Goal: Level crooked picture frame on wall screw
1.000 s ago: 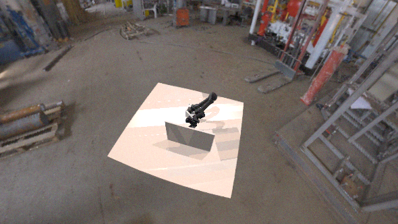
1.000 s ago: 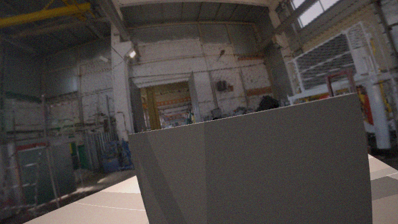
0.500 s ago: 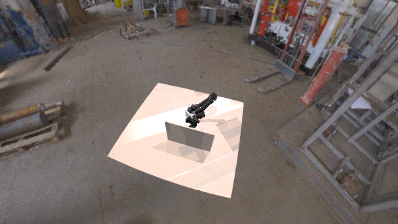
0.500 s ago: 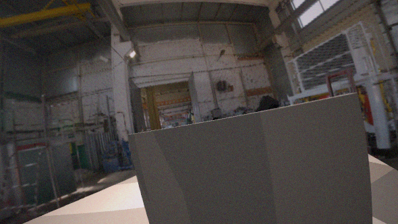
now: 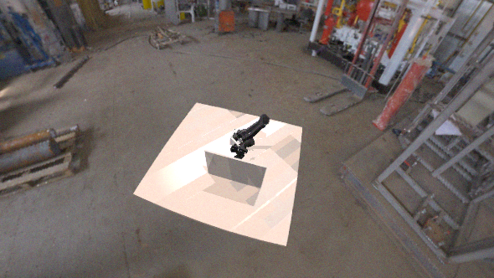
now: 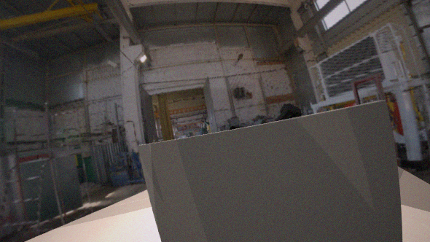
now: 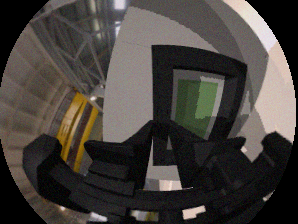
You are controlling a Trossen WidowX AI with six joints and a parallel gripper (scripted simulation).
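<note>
The picture frame is 50 mm below my gripper tip, 20 mm to the right of it and 10 mm ahead of it. From my gripper tip the other things lie so: wall panel 70 mm below, 20 mm ahead, 10 mm to the right.
</note>
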